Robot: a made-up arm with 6 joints. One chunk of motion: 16 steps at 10 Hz.
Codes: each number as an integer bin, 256 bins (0 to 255) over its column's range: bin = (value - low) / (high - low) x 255, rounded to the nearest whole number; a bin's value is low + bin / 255 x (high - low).
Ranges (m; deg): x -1.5..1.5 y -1.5..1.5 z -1.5..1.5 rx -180..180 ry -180..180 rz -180..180
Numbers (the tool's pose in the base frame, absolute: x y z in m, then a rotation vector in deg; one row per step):
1: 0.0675 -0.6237 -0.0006 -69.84 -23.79 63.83
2: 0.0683 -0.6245 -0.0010 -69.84 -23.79 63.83
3: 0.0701 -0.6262 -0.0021 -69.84 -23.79 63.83
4: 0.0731 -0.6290 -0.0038 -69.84 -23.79 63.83
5: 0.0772 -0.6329 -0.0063 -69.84 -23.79 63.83
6: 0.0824 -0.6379 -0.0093 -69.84 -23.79 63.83
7: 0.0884 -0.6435 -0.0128 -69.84 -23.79 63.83
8: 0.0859 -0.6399 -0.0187 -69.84 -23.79 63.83
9: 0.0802 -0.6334 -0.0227 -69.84 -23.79 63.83
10: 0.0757 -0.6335 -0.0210 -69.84 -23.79 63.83
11: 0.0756 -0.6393 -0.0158 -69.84 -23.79 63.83
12: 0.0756 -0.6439 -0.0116 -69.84 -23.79 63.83
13: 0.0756 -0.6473 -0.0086 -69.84 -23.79 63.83
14: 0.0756 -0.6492 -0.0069 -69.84 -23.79 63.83
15: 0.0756 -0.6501 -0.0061 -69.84 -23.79 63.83
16: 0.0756 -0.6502 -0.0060 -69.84 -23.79 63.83
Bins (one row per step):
1: 133 74 127 78 111 173
2: 133 74 127 78 111 173
3: 133 74 127 78 111 173
4: 134 74 127 78 111 173
5: 134 74 127 78 111 173
6: 135 73 127 78 111 173
7: 135 73 126 78 111 173
8: 135 73 126 78 111 173
9: 134 74 126 78 111 173
10: 134 74 126 78 111 173
11: 134 73 126 78 111 173
12: 134 73 127 78 111 173
13: 134 72 127 78 111 173
14: 134 72 127 78 111 173
15: 134 72 127 78 111 173
16: 134 72 127 78 111 173

